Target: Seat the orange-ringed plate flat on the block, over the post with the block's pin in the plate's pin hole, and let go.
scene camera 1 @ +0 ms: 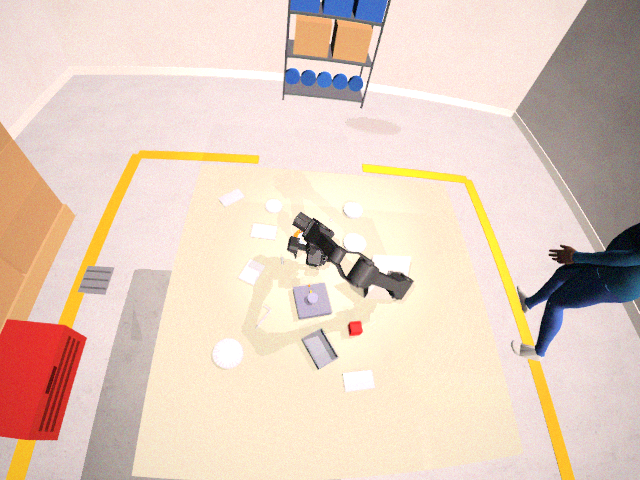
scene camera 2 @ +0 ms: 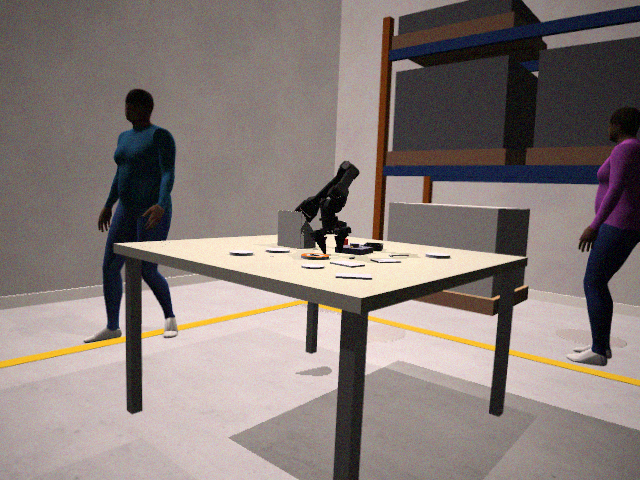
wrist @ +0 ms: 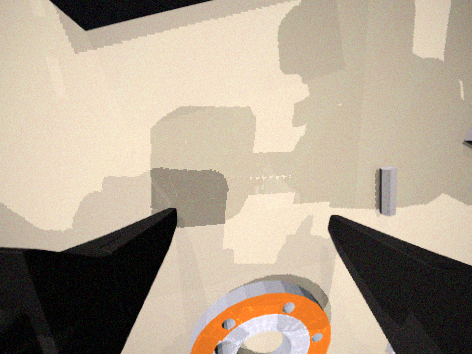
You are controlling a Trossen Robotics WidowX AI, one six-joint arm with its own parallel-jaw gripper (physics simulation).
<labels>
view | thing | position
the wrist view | my gripper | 253, 218
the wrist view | orange-ringed plate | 280, 306
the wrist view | grey block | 87, 22
</labels>
